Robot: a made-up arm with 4 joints.
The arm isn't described. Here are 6 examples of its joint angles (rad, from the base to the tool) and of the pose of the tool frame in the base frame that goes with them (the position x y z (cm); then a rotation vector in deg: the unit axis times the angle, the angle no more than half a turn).
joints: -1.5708 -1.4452 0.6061 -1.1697
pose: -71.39 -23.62 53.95 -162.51 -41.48 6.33
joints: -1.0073 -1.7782 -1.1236 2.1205
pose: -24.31 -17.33 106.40 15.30 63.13 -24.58
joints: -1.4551 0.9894 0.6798 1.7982
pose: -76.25 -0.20 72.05 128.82 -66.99 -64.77
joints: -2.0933 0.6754 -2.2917 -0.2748
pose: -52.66 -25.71 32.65 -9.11 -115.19 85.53
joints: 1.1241 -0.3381 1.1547 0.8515
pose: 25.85 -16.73 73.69 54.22 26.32 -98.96
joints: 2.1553 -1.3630 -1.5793 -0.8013
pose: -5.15 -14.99 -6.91 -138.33 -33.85 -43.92
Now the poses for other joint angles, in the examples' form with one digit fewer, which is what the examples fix.
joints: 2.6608 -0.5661 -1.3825 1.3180
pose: -17.7 -37.5 2.5 102.7 -4.2 60.8
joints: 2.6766 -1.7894 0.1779 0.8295
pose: -19.6 -32.6 -9.8 30.8 -100.4 85.6
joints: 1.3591 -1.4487 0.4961 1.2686
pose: 38.5 -34.0 38.9 50.9 117.3 -76.2
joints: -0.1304 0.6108 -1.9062 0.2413
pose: -20.0 -25.1 94.8 10.7 -16.8 64.6
